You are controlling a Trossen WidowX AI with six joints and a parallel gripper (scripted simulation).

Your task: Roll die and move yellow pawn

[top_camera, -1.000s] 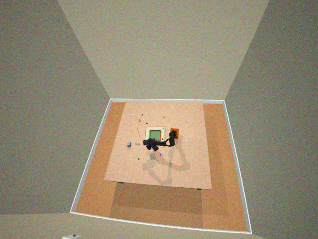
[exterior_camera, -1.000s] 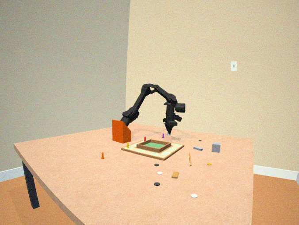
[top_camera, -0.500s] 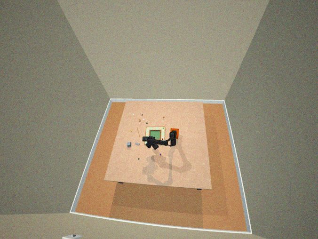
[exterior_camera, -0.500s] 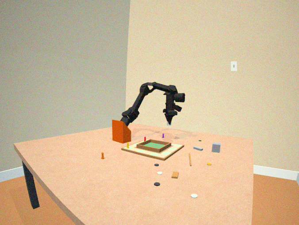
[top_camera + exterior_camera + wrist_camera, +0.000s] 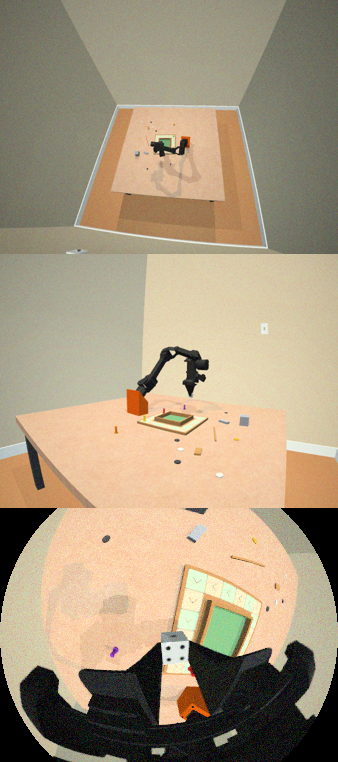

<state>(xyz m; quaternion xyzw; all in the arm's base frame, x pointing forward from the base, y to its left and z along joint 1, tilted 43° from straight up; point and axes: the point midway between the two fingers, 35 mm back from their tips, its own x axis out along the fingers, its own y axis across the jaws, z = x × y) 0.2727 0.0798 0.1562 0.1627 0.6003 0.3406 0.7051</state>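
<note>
The yellow pawn lies 110 mm behind my gripper tip, 280 mm to the right of it and 100 mm below it. Round my gripper tip: white die: right at my gripper tip; purple pawn: 110 mm behind, 110 mm to the left, 110 mm below; red pawn: 120 mm behind, 100 mm to the right, 100 mm below.
</note>
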